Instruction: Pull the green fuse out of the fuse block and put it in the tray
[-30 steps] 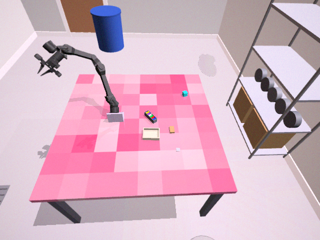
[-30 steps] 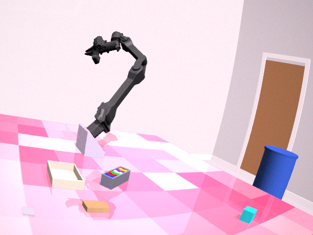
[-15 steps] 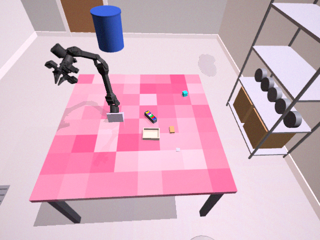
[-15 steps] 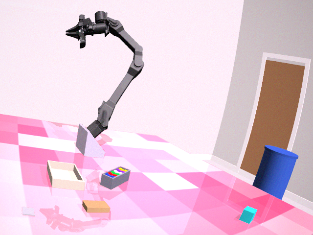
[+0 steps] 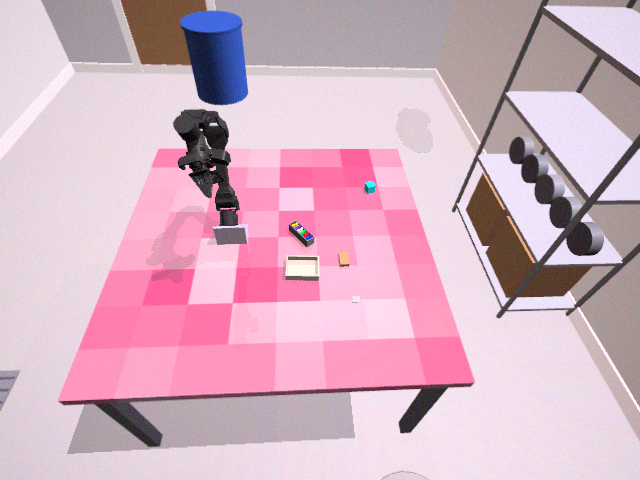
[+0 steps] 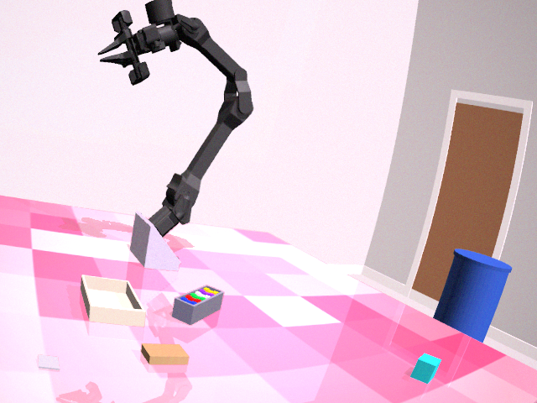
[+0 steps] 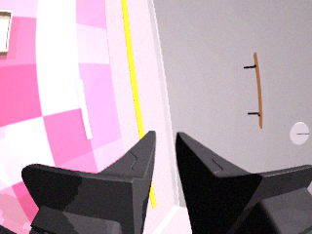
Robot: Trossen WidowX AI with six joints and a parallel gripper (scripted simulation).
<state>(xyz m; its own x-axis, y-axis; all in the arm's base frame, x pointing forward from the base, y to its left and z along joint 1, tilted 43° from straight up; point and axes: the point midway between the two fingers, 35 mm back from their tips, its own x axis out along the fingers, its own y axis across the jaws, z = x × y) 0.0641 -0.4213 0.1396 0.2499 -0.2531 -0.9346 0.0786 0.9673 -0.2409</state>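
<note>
Right now my gripper tip is 430 mm above the green fuse, 270 mm short of it and 260 mm to the right of it. The rest, counted from my gripper tip: cream tray (450 mm below, 270 mm ahead, 80 mm to the left); orange block (440 mm below, 440 mm ahead, 140 mm to the left); cyan cube (580 mm to the left, 580 mm ahead, 430 mm below).
</note>
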